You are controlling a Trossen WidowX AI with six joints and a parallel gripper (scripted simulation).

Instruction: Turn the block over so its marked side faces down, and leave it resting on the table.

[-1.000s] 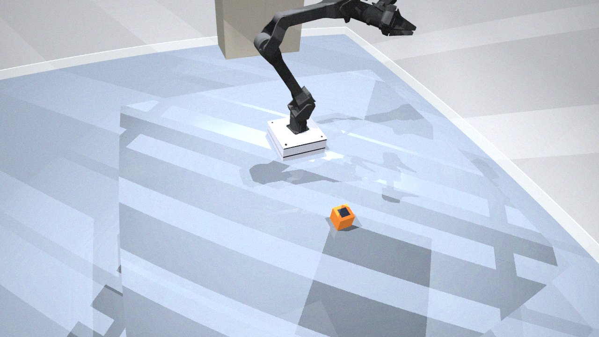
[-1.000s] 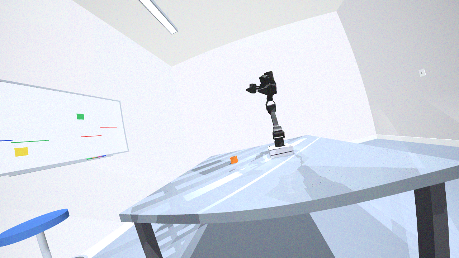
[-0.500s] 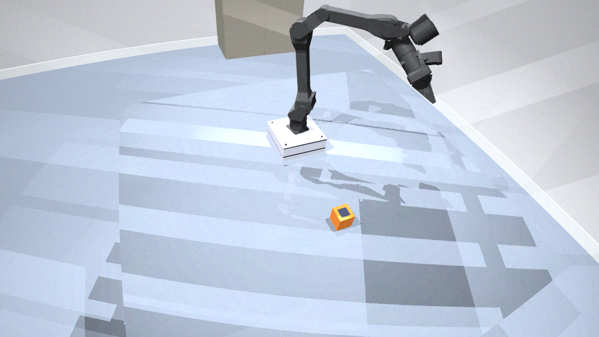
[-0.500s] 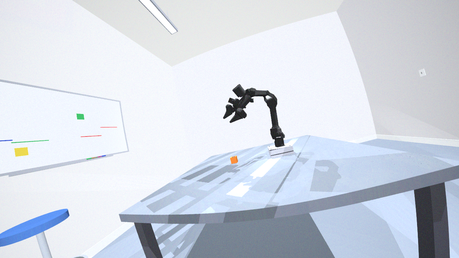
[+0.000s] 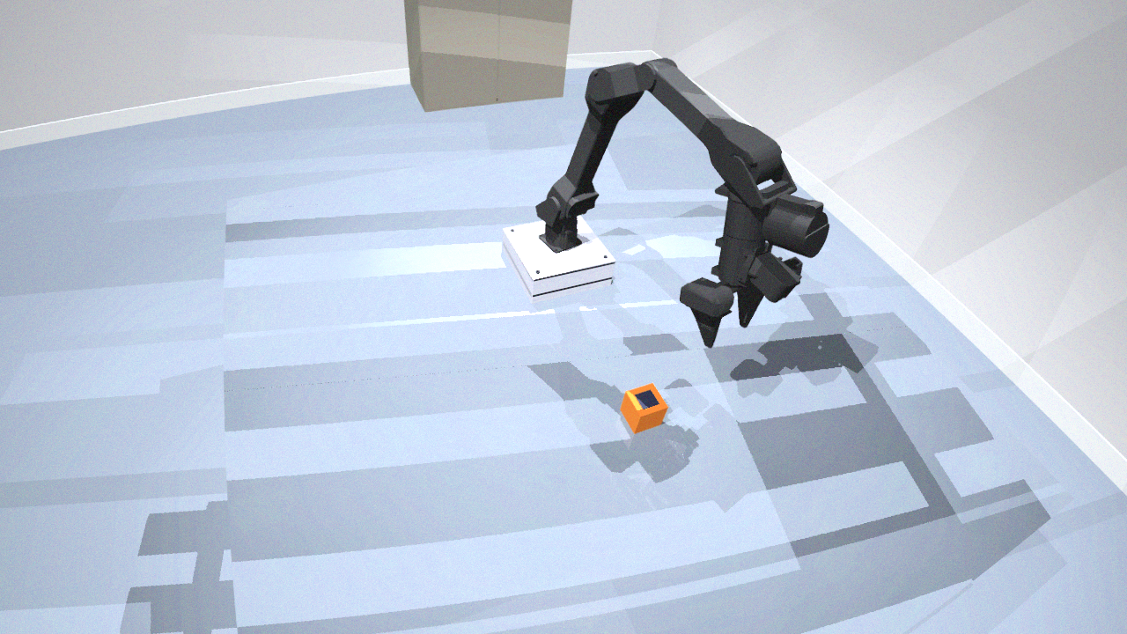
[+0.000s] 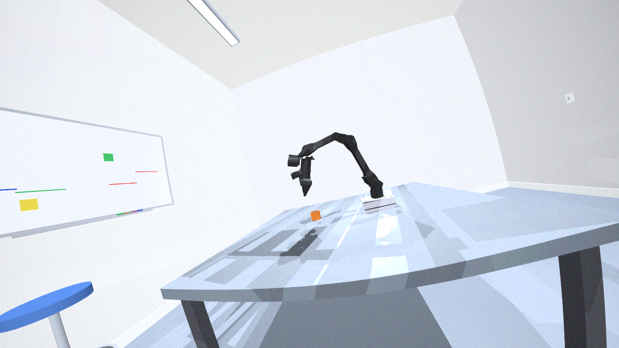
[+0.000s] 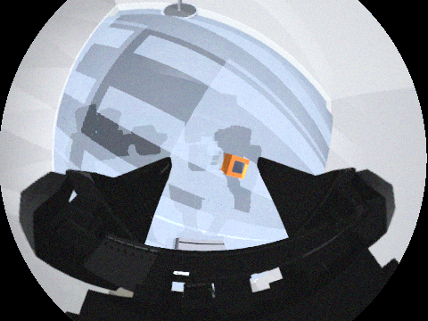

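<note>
Now: gripper tip 140 mm above the orange block, 90 mm to the left of it and 30 mm past it.
</note>
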